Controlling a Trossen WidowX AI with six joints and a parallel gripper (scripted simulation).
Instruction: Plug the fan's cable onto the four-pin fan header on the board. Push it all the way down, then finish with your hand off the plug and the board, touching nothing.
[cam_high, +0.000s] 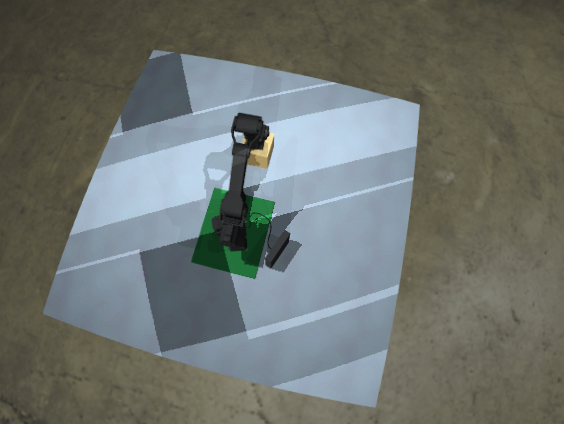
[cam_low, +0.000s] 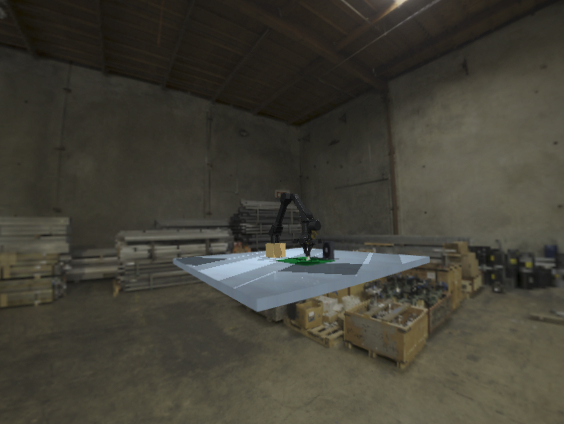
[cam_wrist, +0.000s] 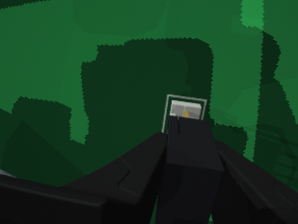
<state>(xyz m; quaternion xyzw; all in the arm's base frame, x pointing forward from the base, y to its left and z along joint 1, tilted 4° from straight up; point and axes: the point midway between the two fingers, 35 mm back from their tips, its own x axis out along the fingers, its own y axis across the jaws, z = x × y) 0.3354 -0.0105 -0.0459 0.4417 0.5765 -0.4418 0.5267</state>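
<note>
The black plug lies 1 cm to the left of my gripper tip and 1 cm above it. Round my gripper tip: green board (2 cm to the right, 5 cm below); fan (5 cm ahead, 14 cm to the left, 2 cm above).
</note>
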